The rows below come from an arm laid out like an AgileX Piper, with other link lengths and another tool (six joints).
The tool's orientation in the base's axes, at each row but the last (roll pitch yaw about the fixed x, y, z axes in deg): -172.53 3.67 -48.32; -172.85 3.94 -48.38; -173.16 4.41 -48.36; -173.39 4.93 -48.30; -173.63 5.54 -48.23; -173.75 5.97 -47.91; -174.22 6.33 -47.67
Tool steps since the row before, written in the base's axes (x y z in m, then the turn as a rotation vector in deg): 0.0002 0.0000 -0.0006 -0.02 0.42 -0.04; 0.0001 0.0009 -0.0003 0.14 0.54 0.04; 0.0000 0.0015 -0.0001 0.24 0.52 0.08; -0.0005 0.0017 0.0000 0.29 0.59 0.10; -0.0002 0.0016 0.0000 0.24 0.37 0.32; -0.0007 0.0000 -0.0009 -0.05 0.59 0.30; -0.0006 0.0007 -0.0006 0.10 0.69 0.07
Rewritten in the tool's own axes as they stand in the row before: 0.0002 -0.0001 0.0006 -0.32 -0.25 0.09; -0.0006 -0.0006 0.0004 -0.31 -0.46 0.04; -0.0011 -0.0010 0.0003 -0.23 -0.53 0.00; -0.0016 -0.0007 0.0002 -0.26 -0.61 -0.01; -0.0013 -0.0009 0.0002 -0.15 -0.46 -0.26; -0.0004 0.0006 0.0009 -0.50 -0.38 -0.21; -0.0008 0.0000 0.0007 -0.45 -0.54 0.03
